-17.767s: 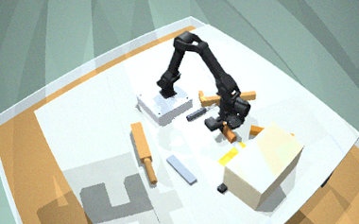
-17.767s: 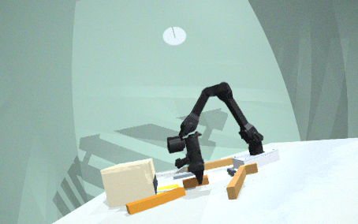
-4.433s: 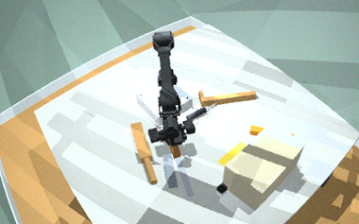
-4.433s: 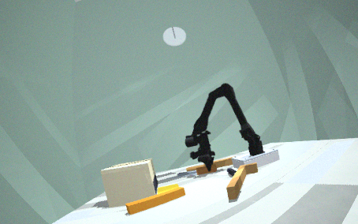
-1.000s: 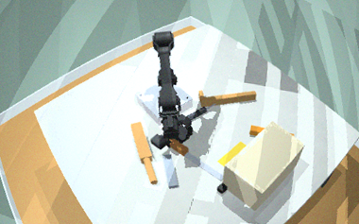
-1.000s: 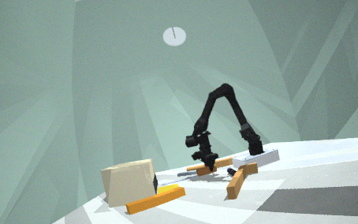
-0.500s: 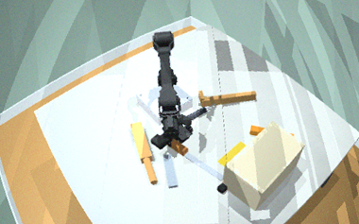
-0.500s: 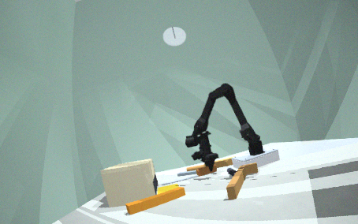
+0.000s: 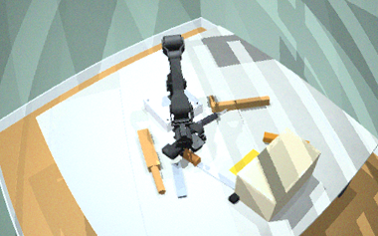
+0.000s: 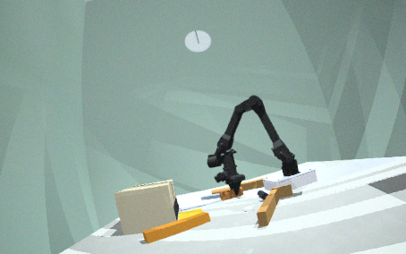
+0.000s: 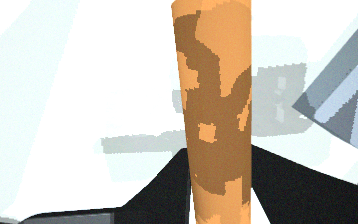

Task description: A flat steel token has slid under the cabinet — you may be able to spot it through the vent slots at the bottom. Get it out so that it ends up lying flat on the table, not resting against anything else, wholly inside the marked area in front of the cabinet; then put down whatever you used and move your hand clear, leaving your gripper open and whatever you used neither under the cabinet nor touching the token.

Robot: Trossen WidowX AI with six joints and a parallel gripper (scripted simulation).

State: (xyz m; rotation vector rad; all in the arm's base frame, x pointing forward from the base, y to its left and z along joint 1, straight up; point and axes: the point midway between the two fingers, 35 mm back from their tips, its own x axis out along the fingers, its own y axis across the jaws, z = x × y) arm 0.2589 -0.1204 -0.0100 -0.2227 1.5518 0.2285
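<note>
Now: gripper tip 10 cm short of the grey flat bar and 9 cm to the left of it. Also, from my gripper tip: orange paddle 1 cm behind, 14 cm to the right, 1 cm above; then orange bar 21 cm ahead, 39 cm to the left, 1 cm above.
</note>
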